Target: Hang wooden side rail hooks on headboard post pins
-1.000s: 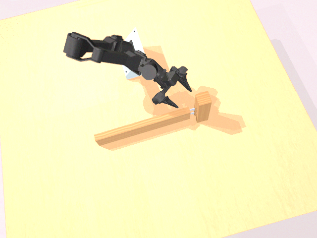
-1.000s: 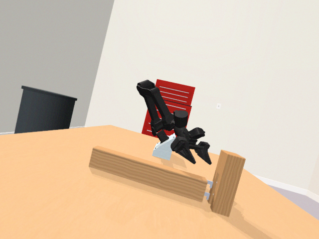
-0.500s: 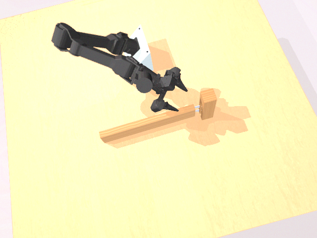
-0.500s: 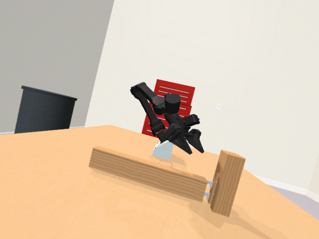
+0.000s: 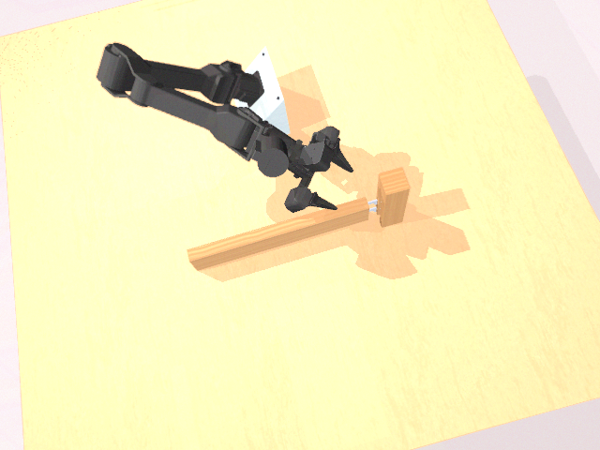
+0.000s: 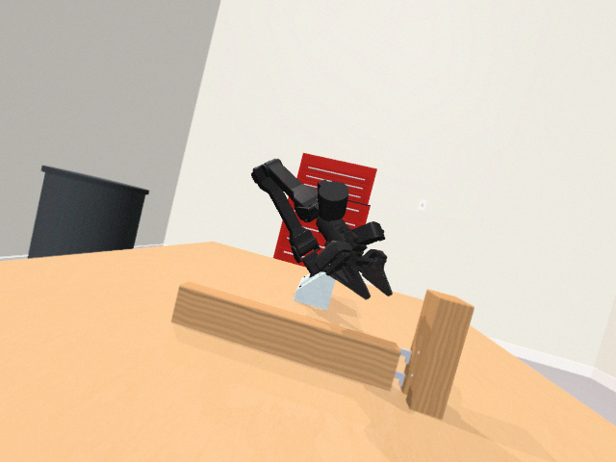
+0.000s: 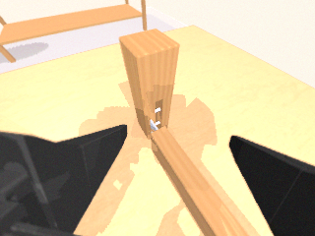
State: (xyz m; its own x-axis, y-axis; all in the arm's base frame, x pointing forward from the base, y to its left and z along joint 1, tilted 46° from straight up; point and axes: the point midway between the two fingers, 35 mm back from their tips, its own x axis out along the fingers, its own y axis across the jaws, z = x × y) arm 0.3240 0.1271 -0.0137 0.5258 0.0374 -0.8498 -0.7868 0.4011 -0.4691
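Right now my gripper tip is 3 cm short of the headboard post, 9 cm to the right of it and 6 cm above it.
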